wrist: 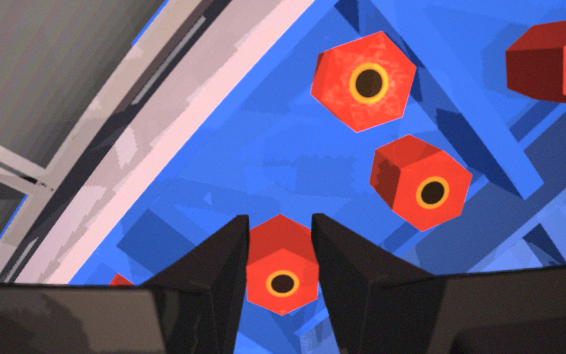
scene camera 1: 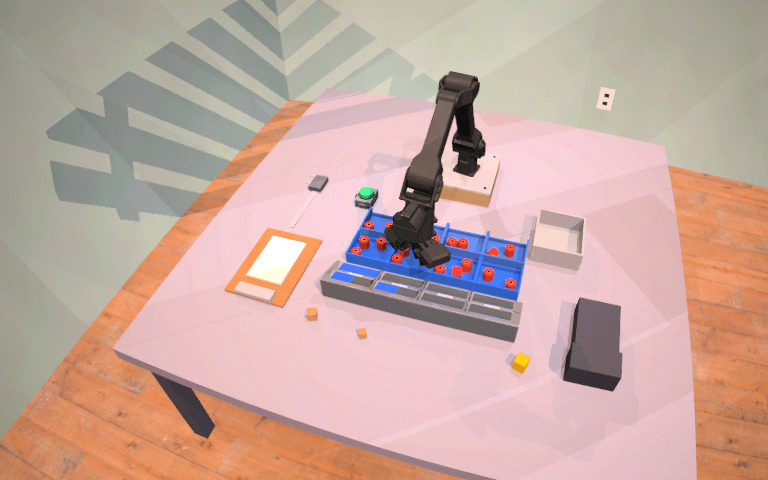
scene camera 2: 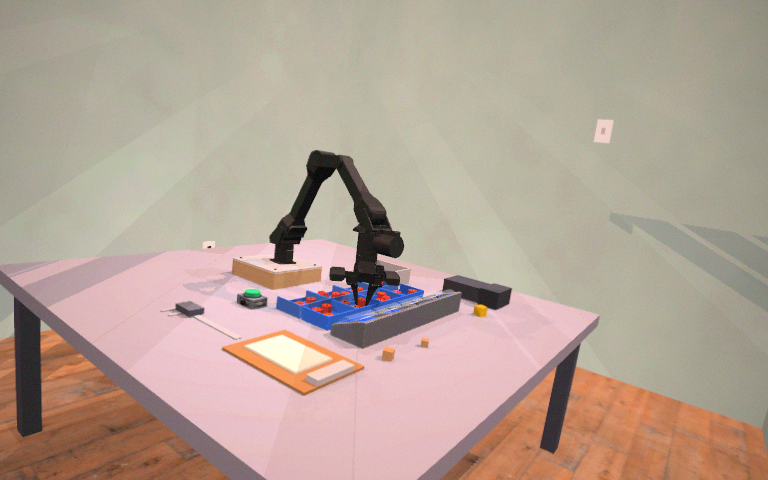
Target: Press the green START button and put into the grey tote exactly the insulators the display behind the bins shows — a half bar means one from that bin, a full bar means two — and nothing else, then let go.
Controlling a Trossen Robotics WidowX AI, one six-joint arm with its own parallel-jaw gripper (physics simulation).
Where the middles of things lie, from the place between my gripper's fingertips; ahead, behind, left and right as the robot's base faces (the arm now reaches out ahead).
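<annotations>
Positions are counted from the hand: grey tote (scene camera 1: 559, 238), 230 mm behind, 290 mm to the left and 10 mm above; black box (scene camera 1: 594, 360), 50 mm ahead, 460 mm to the left and 10 mm above. Going by their middles, the grey tote is the nearest to the hand of the things named here.
</annotations>
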